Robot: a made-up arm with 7 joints.
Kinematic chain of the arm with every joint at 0, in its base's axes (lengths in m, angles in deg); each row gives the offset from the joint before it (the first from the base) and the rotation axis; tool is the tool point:
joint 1: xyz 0 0.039 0 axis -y
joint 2: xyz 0 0.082 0 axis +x
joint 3: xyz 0 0 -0.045 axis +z
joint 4: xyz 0 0 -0.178 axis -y
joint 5: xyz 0 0 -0.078 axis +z
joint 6: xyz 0 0 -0.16 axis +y
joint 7: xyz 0 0 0 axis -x
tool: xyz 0 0 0
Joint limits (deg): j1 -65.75..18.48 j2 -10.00..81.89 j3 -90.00..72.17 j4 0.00..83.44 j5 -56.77..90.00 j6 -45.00..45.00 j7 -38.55..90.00
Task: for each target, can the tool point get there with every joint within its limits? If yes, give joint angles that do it. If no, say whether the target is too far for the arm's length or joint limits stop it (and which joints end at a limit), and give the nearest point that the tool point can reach.
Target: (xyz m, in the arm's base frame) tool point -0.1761 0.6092 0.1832
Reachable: no: too far | nearest point 0.0157 0.5246 0.1225 | short by 0.218 m
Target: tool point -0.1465 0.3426 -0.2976
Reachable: yes | joints -52.53 13.67 44.60 60.21 -6.14 1.57 21.37
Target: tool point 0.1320 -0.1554 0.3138
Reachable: no: joint limits stop it (at a limit: joint 1, joint 2, joint 4) | nearest point 0.1973 -0.1123 -0.1586 | short by 0.479 m
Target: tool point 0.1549 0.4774 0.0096
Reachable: yes | joints -20.41 73.31 48.94 65.08 -37.52 -22.15 18.60
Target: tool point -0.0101 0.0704 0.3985
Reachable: no: joint limits stop it (at a limit: joint 1, joint 2, joint 3, joint 4) | nearest point 0.0092 0.4004 0.2008 | short by 0.385 m
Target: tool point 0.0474 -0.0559 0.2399
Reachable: no: joint limits stop it (at a limit: joint 1, joint 2, joint 3, joint 4) | nearest point -0.1872 -0.1553 -0.0843 | short by 0.412 m
